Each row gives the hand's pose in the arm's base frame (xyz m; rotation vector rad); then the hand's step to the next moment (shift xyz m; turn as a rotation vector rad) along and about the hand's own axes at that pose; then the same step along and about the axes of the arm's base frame.
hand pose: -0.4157 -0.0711 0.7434 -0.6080 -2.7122 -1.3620
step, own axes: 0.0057 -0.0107 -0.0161 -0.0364 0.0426 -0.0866
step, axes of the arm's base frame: -0.0113 -0.0164 0.0029 0.0376 -0.0565 0.0777
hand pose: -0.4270 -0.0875 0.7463 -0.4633 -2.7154 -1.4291
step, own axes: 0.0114 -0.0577 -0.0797 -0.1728 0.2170 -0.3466
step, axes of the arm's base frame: -0.0353 -0.0926 0.0016 0.1894 -0.2080 0.3434
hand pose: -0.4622 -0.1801 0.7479 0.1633 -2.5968 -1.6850
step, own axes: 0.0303 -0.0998 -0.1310 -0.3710 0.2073 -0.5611
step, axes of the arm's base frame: -0.0115 -0.1626 -0.0382 0.4068 -0.3847 0.4266
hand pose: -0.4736 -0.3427 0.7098 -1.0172 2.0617 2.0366
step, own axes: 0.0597 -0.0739 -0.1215 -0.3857 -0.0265 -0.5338
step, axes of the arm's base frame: 0.0374 -0.1274 -0.0785 0.5223 -0.3311 0.2281
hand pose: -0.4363 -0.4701 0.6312 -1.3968 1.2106 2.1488
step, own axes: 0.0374 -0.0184 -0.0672 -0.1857 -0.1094 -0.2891
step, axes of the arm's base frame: 0.0342 -0.0483 -0.0524 0.3326 -0.1268 0.0576
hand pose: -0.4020 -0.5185 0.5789 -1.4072 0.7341 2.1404
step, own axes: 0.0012 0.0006 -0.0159 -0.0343 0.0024 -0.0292
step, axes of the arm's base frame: 0.0099 -0.0108 -0.0063 0.0306 -0.0243 0.0226
